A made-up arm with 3 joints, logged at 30 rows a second.
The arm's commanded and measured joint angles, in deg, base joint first. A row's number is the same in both.
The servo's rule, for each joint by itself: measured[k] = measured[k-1] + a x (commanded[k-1-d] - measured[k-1]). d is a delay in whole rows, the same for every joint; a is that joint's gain. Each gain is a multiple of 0.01, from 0.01 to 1. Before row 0 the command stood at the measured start. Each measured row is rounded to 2 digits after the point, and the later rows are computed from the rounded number. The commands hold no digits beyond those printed.
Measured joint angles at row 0:
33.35 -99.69 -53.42
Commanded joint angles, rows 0 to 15:
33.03 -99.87 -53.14
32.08 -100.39 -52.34
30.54 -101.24 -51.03
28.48 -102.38 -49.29
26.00 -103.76 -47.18
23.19 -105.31 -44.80
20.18 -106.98 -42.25
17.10 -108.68 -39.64
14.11 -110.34 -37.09
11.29 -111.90 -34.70
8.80 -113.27 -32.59
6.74 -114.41 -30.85
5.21 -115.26 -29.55
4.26 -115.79 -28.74
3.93 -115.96 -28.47
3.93 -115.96 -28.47
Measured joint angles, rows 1 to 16:
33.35 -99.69 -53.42
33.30 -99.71 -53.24
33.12 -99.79 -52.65
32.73 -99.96 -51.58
32.09 -100.25 -50.07
31.18 -100.67 -48.16
29.98 -101.23 -45.94
28.51 -101.92 -43.50
26.80 -102.73 -40.95
24.90 -103.64 -38.40
22.86 -104.63 -35.96
20.75 -105.67 -33.74
18.65 -106.72 -31.83
16.63 -107.74 -30.33
14.77 -108.71 -29.28
13.14 -109.58 -28.75
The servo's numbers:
d 1
a 0.15 0.12 0.66

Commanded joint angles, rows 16 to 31:
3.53 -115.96 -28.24
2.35 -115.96 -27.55
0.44 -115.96 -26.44
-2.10 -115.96 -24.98
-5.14 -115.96 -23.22
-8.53 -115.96 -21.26
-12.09 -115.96 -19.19
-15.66 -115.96 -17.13
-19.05 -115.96 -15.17
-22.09 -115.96 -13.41
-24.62 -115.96 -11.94
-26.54 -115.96 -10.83
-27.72 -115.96 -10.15
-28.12 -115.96 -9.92
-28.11 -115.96 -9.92
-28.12 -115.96 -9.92
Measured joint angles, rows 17 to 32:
11.76 -110.35 -28.57
10.53 -111.02 -28.35
9.30 -111.61 -27.82
7.97 -112.13 -26.91
6.46 -112.59 -25.64
4.72 -112.99 -24.04
2.73 -113.35 -22.21
0.51 -113.66 -20.22
-1.92 -113.94 -18.18
-4.49 -114.18 -16.19
-7.13 -114.39 -14.36
-9.75 -114.58 -12.76
-12.27 -114.75 -11.49
-14.59 -114.90 -10.61
-16.62 -115.03 -10.15
-18.34 -115.14 -10.00

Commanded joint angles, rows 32 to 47:
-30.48 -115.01 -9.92
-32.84 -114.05 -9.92
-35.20 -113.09 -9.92
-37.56 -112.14 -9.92
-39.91 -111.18 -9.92
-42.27 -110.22 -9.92
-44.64 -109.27 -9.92
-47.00 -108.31 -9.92
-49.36 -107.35 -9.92
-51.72 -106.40 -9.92
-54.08 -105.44 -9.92
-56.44 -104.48 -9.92
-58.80 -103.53 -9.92
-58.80 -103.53 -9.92
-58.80 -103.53 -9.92
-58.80 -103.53 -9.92
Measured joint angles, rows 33 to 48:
-19.81 -115.24 -9.95
-21.41 -115.21 -9.93
-23.12 -115.07 -9.92
-24.93 -114.83 -9.92
-26.82 -114.51 -9.92
-28.78 -114.11 -9.92
-30.80 -113.64 -9.92
-32.88 -113.12 -9.92
-35.00 -112.54 -9.92
-37.15 -111.92 -9.92
-39.34 -111.26 -9.92
-41.55 -110.56 -9.92
-43.78 -109.83 -9.92
-46.03 -109.07 -9.92
-47.95 -108.41 -9.92
-49.58 -107.82 -9.92

